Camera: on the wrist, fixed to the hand. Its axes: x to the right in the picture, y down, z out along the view.
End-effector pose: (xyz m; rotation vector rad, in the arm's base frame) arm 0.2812 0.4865 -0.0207 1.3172 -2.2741 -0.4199
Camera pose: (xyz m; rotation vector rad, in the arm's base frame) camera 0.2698 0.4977 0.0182 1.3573 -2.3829 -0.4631
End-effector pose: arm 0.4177 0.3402 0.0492 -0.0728 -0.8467 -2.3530
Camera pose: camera 0.4368 0.3028 0.0477 -0.1869 -0.9532 -2.3567
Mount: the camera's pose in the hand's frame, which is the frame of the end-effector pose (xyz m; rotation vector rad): 0.0047 0.0325 -0.0262 0.0425 -0.1138 -0.0095
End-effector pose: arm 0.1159 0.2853 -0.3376 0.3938 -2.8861 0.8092
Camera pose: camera 0.1034 0.3248 -0.3305 0.4726 -2.9728 0.8755
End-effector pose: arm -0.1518 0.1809 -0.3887 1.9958 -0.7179 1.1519
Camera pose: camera -0.1868 0.1820 -0.3656 2.1118 -0.7459 1.0629
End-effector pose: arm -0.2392 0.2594 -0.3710 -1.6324 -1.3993 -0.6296
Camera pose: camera -0.2028 0.2398 -0.3636 -1.6506 -1.4931 -0.5157
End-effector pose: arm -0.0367 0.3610 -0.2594 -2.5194 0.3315 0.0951
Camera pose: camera -0.0407 0.3193 -0.2563 -2.4613 0.2727 0.2244
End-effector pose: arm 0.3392 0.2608 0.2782 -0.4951 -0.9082 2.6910
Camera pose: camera 0.3410 0.2513 0.2373 -0.3308 -0.8780 2.7473
